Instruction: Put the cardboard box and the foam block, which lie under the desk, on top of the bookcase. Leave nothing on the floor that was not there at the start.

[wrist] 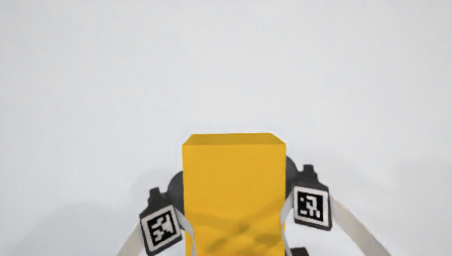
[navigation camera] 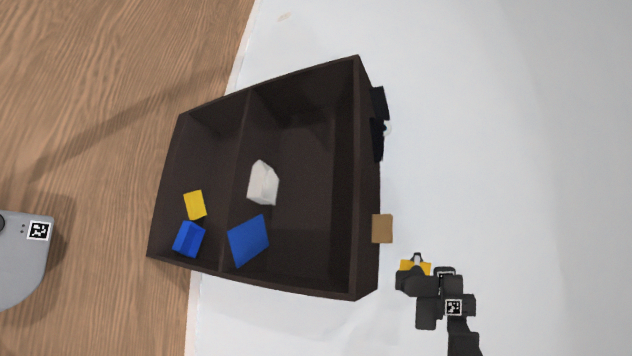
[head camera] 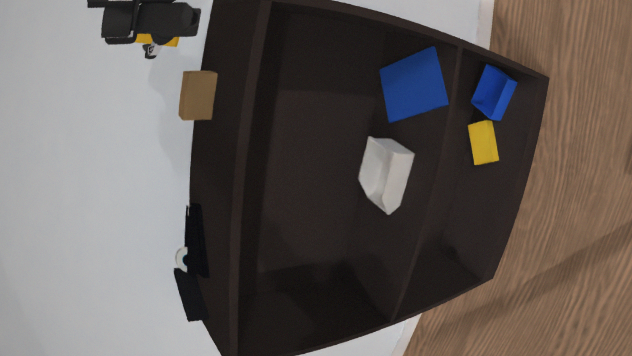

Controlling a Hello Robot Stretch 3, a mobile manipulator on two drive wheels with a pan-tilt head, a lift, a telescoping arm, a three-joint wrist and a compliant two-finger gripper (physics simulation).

Path:
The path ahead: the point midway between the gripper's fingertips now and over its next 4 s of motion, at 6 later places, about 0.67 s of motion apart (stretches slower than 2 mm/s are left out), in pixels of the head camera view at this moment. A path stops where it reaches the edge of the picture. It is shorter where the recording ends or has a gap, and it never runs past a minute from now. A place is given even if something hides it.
My gripper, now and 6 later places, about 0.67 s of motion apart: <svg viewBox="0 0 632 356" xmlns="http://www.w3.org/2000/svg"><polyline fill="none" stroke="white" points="153,28 166,29 195,30 194,30 194,30 190,30 158,30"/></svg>

